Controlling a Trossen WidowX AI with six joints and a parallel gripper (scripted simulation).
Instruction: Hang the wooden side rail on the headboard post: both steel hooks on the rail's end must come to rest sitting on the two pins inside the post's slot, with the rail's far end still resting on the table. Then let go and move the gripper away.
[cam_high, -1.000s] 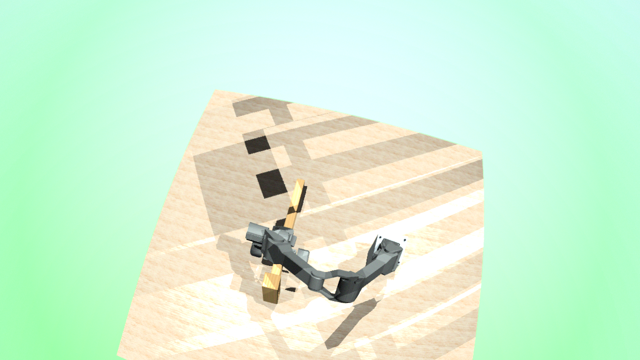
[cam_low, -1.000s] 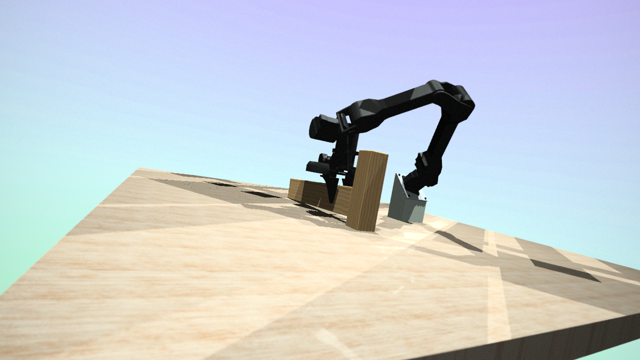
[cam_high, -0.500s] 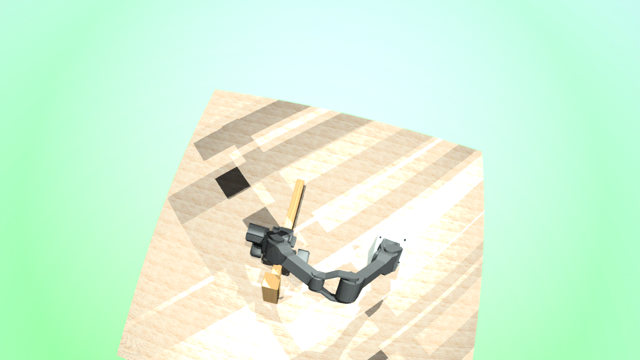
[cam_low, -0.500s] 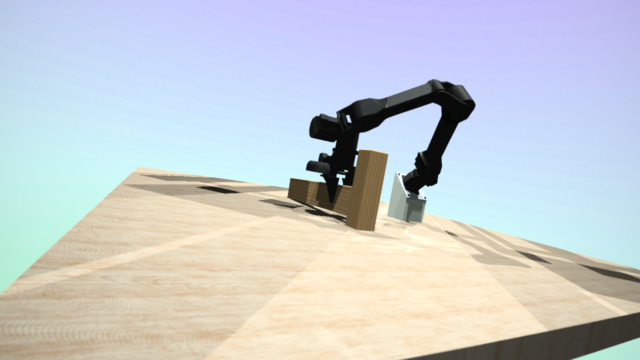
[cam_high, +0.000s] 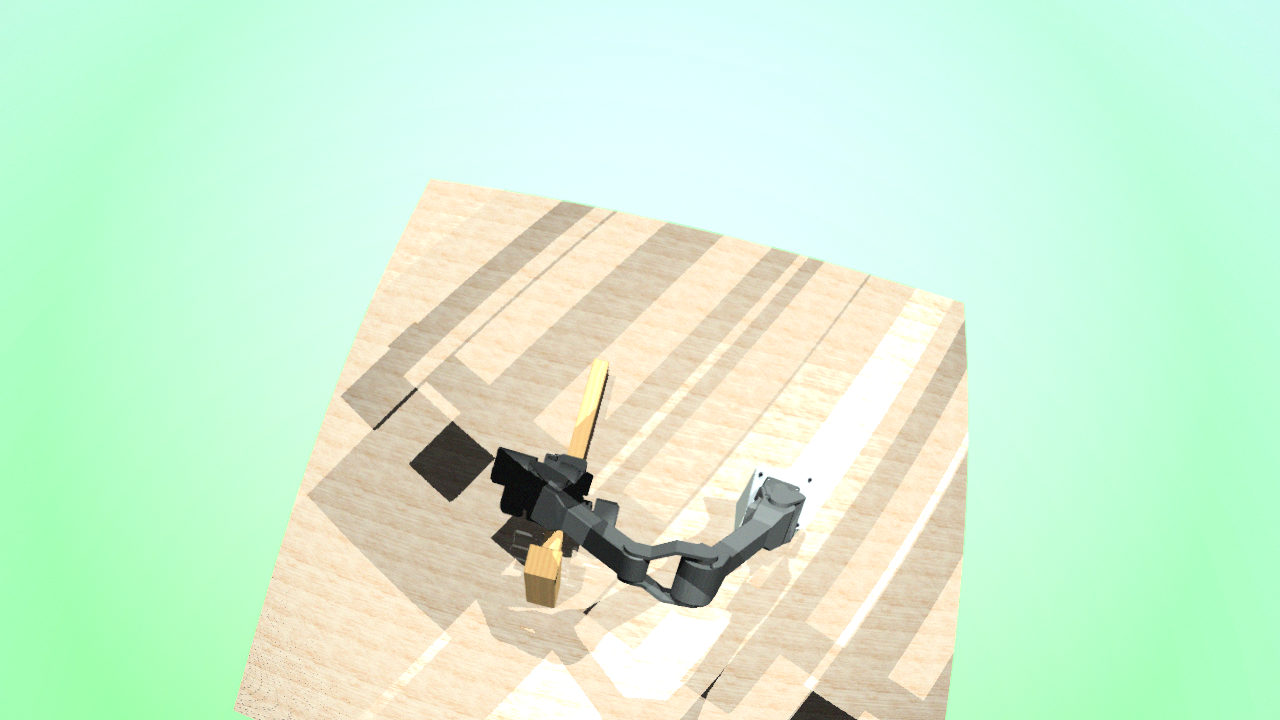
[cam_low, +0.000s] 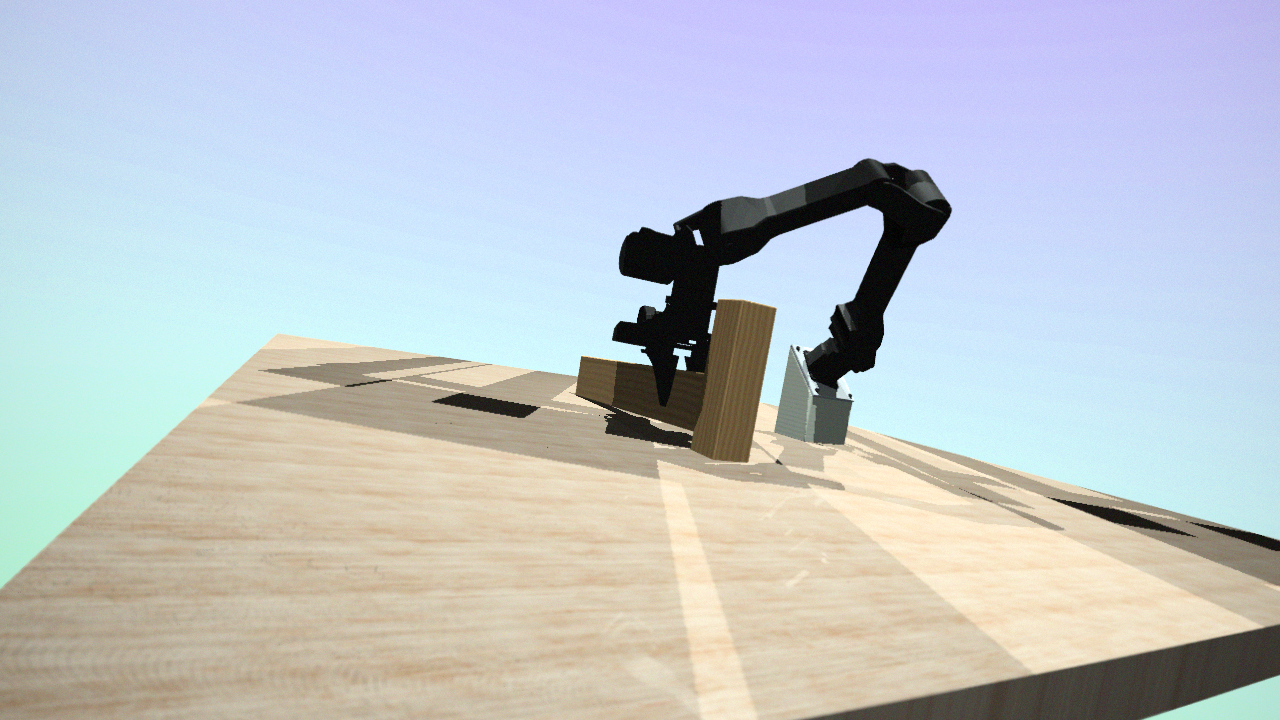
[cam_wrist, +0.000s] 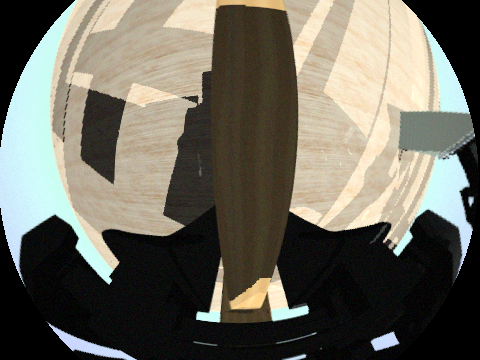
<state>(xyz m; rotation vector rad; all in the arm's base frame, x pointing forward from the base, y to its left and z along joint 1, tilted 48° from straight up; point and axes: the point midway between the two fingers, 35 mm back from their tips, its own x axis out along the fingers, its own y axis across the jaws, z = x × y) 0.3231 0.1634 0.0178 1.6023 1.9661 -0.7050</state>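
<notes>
Right now the upright headboard post is 1 cm behind my gripper tip, 12 cm to the left of it and 4 cm above it.
</notes>
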